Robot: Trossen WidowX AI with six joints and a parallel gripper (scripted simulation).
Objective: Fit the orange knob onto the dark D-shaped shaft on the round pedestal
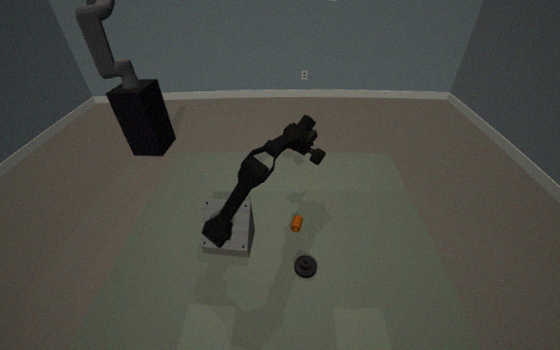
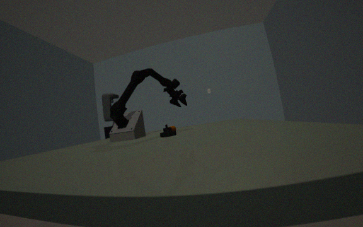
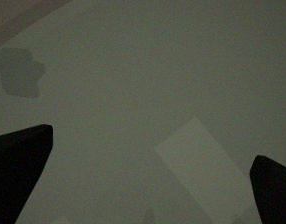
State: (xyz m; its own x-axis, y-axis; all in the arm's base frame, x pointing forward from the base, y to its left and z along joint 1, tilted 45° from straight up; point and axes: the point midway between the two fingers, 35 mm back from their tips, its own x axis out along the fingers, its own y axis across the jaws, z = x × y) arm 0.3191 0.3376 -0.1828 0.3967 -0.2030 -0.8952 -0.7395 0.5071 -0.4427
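Right now my gripper tip is 50 mm past the orange knob, 260 mm to the left of it and 170 mm above it. Round my gripper tip: dark pedestal: 10 mm behind, 460 mm to the right, 160 mm below.
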